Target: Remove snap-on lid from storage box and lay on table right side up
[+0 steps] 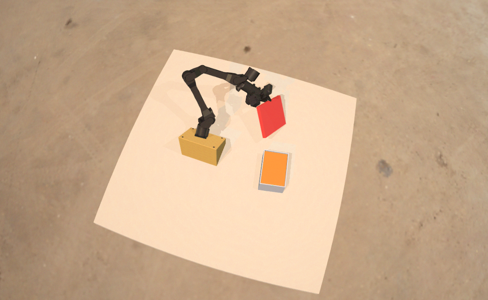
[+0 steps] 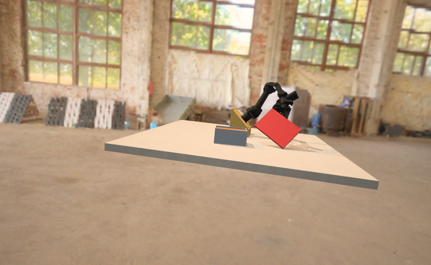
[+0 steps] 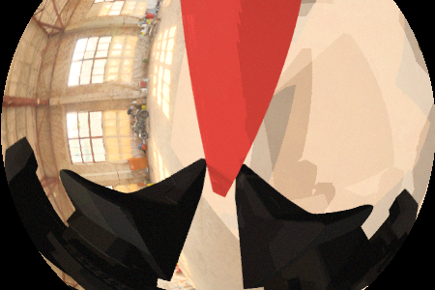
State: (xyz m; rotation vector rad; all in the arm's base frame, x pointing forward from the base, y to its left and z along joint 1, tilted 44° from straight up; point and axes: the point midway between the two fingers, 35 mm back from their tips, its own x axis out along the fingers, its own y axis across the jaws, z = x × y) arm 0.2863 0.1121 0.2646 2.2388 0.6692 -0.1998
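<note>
Right now my gripper tip is 60 mm to the left of the red lid, 50 mm above it and 30 mm short of it. Also, from my gripper tip: grey storage box (350 mm to the right, 130 mm below, 90 mm ahead).
</note>
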